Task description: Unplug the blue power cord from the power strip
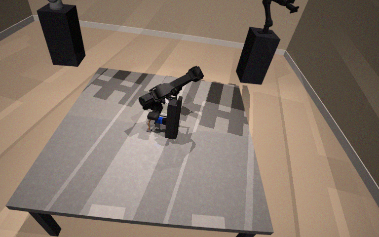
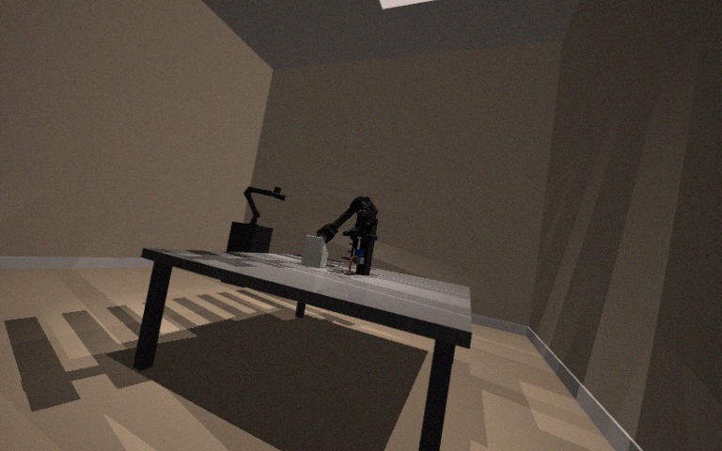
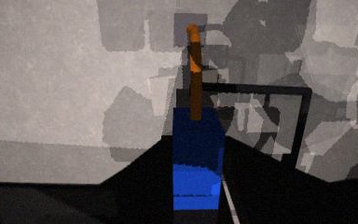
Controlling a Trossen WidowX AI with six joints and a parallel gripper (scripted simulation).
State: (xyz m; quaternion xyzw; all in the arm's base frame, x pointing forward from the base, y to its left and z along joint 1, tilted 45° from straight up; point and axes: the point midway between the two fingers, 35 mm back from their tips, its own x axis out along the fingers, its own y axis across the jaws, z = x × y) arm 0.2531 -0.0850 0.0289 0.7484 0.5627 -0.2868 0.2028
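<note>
My gripper tip is now 3 cm to the right of the blue plug. Round my gripper tip: black power strip 2 cm ahead, 10 cm to the left, 2 cm above.
</note>
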